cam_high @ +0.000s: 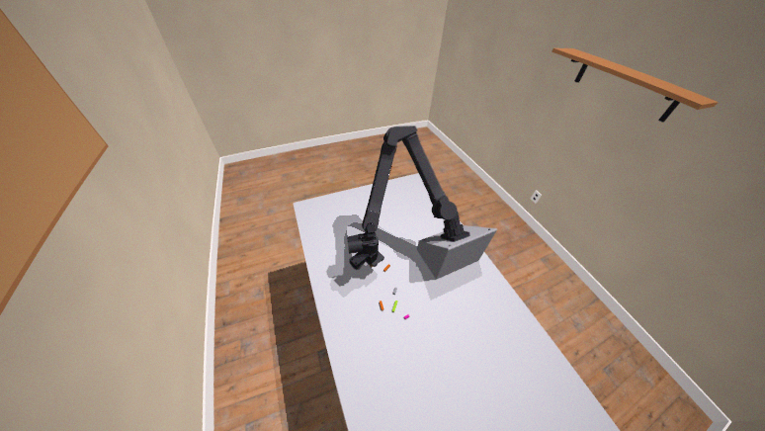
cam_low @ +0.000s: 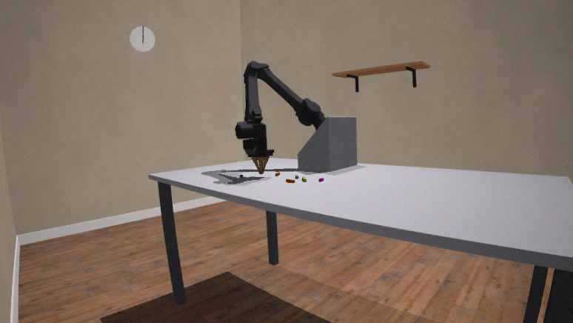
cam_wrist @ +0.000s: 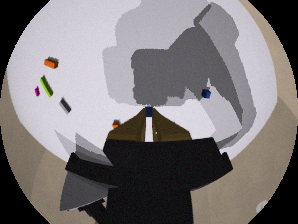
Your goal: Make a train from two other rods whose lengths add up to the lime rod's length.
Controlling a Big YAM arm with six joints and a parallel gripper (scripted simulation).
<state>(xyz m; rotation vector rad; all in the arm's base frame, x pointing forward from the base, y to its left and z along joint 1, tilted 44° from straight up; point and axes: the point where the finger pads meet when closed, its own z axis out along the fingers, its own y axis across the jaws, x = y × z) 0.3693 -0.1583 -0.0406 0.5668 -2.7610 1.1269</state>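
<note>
My gripper is now 15 cm to the right of the grey rod, 6 cm past it and 2 cm above it. From my hand the other things lie so: magenta rod (28 cm to the left, 5 cm behind, 2 cm below); lime rod (22 cm to the left, 3 cm behind, 2 cm below).
</note>
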